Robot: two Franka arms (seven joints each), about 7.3 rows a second.
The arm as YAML. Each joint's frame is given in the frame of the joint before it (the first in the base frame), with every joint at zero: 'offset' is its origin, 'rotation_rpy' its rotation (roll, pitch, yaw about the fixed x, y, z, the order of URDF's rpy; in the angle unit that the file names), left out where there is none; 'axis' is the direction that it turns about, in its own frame. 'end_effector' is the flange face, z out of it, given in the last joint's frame.
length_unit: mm
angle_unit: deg
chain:
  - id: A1
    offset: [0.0, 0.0, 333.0]
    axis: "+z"
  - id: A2
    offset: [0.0, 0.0, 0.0]
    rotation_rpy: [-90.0, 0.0, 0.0]
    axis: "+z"
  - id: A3
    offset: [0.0, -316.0, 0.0]
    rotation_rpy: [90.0, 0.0, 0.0]
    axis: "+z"
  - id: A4
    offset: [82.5, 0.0, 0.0]
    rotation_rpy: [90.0, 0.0, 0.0]
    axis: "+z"
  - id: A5
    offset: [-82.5, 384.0, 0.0]
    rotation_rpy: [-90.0, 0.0, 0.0]
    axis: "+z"
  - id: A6
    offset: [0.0, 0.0, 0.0]
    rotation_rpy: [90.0, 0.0, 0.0]
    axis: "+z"
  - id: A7
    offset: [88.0, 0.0, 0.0]
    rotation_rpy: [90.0, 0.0, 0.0]
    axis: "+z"
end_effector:
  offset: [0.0, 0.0, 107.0]
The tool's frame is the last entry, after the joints.
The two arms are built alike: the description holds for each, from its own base.
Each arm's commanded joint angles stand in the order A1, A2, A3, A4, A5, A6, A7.
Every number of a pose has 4 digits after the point.
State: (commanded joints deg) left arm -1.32 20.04 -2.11 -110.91 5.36 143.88 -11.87; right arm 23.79 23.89 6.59 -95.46 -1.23 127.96 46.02
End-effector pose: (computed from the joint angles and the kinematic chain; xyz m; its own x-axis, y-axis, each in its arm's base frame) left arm 0.6385 -0.0377 0.3278 0.9702 0.0781 0.2294 0.0828 -0.9965 -0.0110; right arm 0.5927 0.3364 0.3812 0.9575 -0.2753 0.0859 -0.2633 -0.9560 -0.1290
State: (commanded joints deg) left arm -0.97 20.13 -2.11 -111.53 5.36 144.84 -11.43; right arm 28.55 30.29 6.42 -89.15 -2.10 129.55 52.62
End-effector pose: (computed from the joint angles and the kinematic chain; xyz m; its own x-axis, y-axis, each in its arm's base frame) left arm 0.6371 -0.0339 0.3237 0.9695 0.0756 0.2333 0.0804 -0.9967 -0.0112; right arm 0.5901 0.3965 0.3593 0.9471 -0.3082 0.0892 -0.2922 -0.9434 -0.1570
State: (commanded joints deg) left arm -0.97 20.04 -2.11 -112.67 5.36 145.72 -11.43; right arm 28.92 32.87 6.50 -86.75 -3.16 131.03 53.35
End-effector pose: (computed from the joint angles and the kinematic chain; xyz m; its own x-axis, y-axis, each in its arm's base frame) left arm 0.6328 -0.0340 0.3174 0.9702 0.0747 0.2303 0.0793 -0.9968 -0.0107; right arm 0.5978 0.4063 0.3501 0.9452 -0.3077 0.1096 -0.2872 -0.9427 -0.1698
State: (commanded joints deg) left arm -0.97 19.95 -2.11 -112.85 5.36 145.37 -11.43; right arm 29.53 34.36 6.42 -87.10 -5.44 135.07 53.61
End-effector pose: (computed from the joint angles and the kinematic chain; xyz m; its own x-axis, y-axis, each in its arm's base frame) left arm 0.6314 -0.0339 0.3163 0.9720 0.0748 0.2230 0.0795 -0.9968 -0.0121; right arm 0.5982 0.4146 0.3361 0.9462 -0.2832 0.1564 -0.2542 -0.9499 -0.1819
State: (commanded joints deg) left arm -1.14 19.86 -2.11 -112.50 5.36 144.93 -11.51; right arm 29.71 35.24 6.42 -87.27 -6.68 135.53 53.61
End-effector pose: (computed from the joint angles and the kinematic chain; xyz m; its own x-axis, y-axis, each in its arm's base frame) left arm 0.6324 -0.0357 0.3192 0.9720 0.0737 0.2231 0.0784 -0.9968 -0.0123; right arm 0.5970 0.4163 0.3244 0.9501 -0.2660 0.1632 -0.2397 -0.9569 -0.1642
